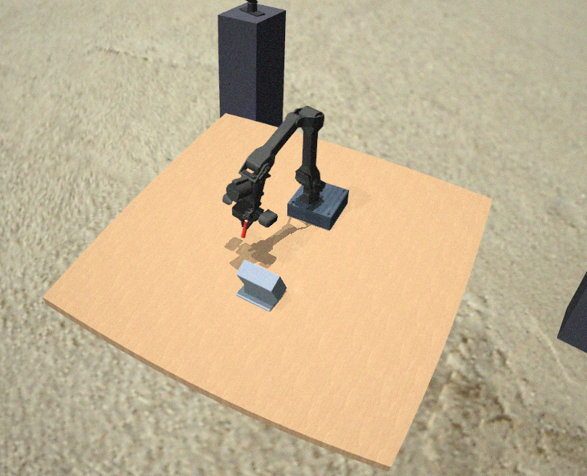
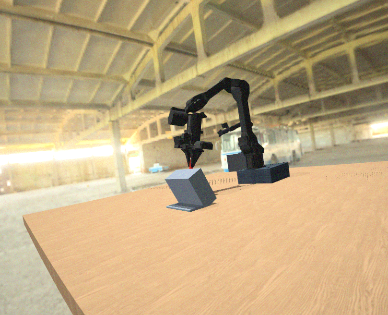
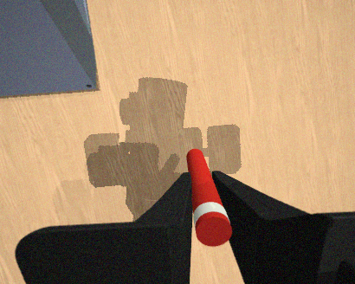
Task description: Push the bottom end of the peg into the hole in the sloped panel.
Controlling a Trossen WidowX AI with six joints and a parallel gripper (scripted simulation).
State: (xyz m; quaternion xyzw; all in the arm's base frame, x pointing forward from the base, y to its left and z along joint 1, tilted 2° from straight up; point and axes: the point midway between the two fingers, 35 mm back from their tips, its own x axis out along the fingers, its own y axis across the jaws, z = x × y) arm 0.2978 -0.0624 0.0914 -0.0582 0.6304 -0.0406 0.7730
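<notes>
Right now the sloped panel is 12 cm ahead of my gripper tip, 15 cm to the left of it and 6 cm below it. The rest, counted from my gripper tip: red peg 2 cm above.
</notes>
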